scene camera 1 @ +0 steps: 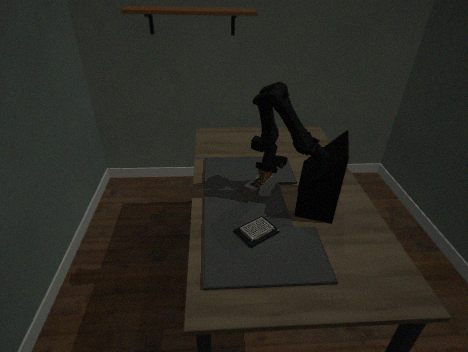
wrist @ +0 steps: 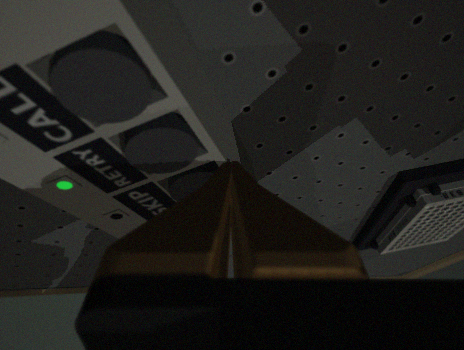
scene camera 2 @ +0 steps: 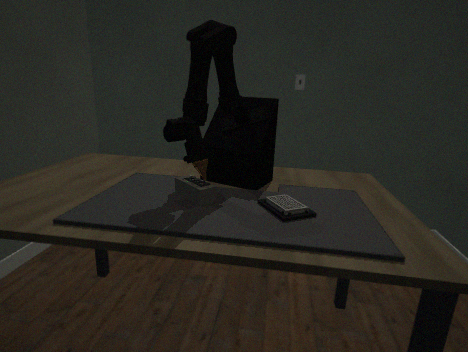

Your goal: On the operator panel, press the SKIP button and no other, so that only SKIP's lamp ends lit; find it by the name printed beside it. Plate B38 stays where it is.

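Frame: origin at the arm's base, x right, y ahead, z up, level; millimetres.
Seen in the pictures: gripper, between the fingertips: (scene camera 1: pixel 262 184) (wrist: pixel 231 174) (scene camera 2: pixel 205 181); arm's base, origin of its link: (scene camera 1: pixel 325 160) (scene camera 2: pixel 244 120).
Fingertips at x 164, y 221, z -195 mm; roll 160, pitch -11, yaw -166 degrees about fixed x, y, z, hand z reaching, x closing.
Observation:
Pixels of each thing's top centre, then the offset from my fingertips to it. Level surfaces: height alone.
- operator panel, centre of its top: (wrist: pixel 140 190) (scene camera 2: pixel 195 181) (scene camera 1: pixel 258 180) dx +35, dy +6, dz +2 mm
- CALL button, centre of its top: (wrist: pixel 103 90) dx +45, dy -42, dz +2 mm
- RETRY button, centre of its top: (wrist: pixel 162 152) dx +29, dy -17, dz +2 mm
- SKIP button, centre of its top: (wrist: pixel 198 189) dx +12, dy +9, dz +1 mm
- RETRY's lamp, centre of its top: (wrist: pixel 64 185) dx +61, dy +5, dz +0 mm
- SKIP's lamp, centre of its top: (wrist: pixel 116 216) dx +45, dy +30, dz +0 mm
- Plate B38, centre of its top: (wrist: pixel 438 225) (scene camera 2: pixel 286 201) (scene camera 1: pixel 257 227) dx -259, dy +135, dz -28 mm
- grey mat, height of its surface: dz -54 mm
- wooden table, height of its surface: dz -66 mm
The operator panel (scene camera 1: pixel 250 189) (scene camera 2: pixel 186 189) (wrist: pixel 60 15) is a pale box on the grey mat. In the wrist view the CALL button (wrist: pixel 100 75), RETRY button (wrist: pixel 162 146) and SKIP button (wrist: pixel 192 182) are dark discs beside their printed names. RETRY's lamp (wrist: pixel 64 185) glows green; SKIP's lamp (wrist: pixel 116 216) is dark. My gripper (scene camera 1: pixel 259 184) (scene camera 2: pixel 204 179) (wrist: pixel 231 174) is shut and empty, its tips at the panel's button side near SKIP; whether they touch it I cannot tell. The fingers partly hide SKIP and anything beyond it. Plate B38 (scene camera 1: pixel 258 228) (scene camera 2: pixel 286 202) (wrist: pixel 432 222) lies on its dark holder.
The grey mat (scene camera 1: pixel 240 265) (scene camera 2: pixel 320 235) lies on the wooden table (scene camera 1: pixel 360 295) (scene camera 2: pixel 35 215). A tall black box-like block (scene camera 1: pixel 322 185) (scene camera 2: pixel 245 140) stands by the arm's base. A wooden shelf (scene camera 1: pixel 190 11) hangs on the wall. The arm casts shadows over the panel and mat.

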